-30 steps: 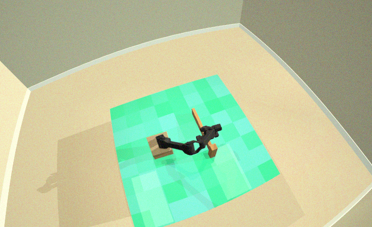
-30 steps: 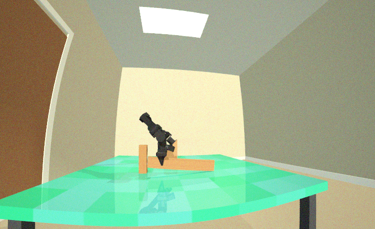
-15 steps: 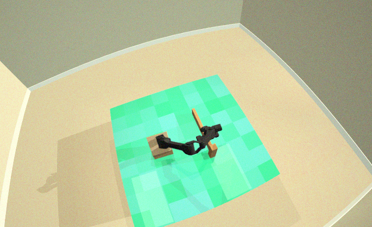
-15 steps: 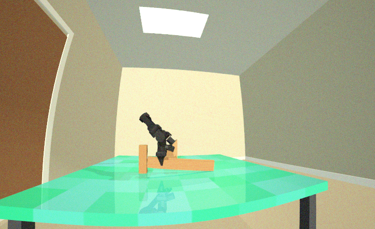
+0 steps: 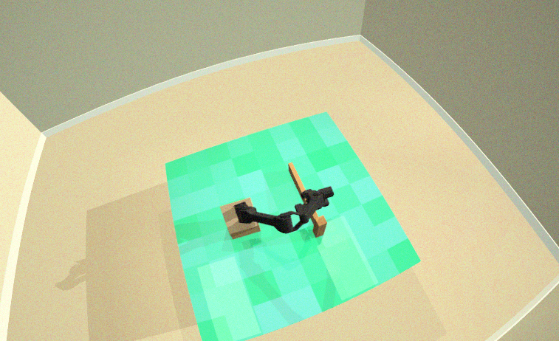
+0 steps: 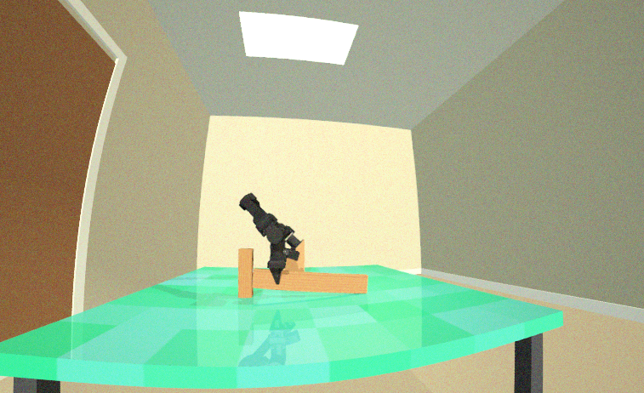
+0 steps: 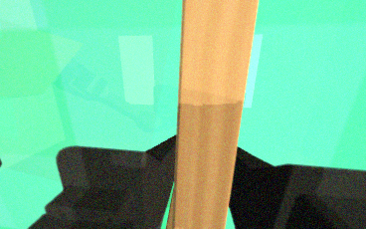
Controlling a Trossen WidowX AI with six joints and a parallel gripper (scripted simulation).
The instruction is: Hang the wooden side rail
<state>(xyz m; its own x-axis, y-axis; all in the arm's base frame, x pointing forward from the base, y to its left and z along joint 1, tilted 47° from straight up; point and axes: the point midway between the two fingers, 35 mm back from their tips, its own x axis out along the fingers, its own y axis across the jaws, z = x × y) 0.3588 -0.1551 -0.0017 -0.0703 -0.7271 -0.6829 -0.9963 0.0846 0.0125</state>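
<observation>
Right now my gripper tip is 12 cm to the left of the headboard post, 4 cm below it and 1 cm past it.
</observation>
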